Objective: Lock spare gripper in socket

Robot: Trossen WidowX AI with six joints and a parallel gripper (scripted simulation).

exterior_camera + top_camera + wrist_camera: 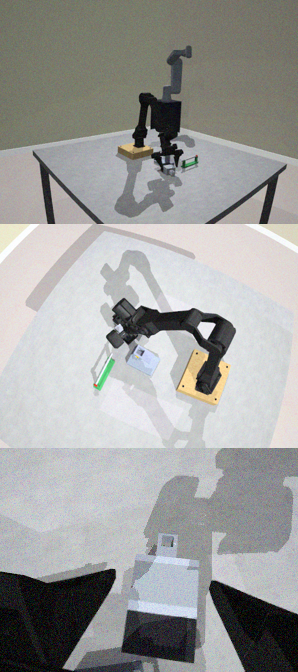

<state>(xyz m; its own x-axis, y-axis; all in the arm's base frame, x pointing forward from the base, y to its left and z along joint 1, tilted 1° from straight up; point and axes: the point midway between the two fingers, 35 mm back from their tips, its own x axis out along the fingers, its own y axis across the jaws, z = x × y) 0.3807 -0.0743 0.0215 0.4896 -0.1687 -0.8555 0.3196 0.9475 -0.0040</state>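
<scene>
My gripper tip is now 10 mm past the spare gripper and 10 mm above it. Round my gripper tip: narrow green cradle: 200 mm to the left, 20 mm behind, 10 mm below; mount: 130 mm behind, 80 mm to the left, 20 mm above.
</scene>
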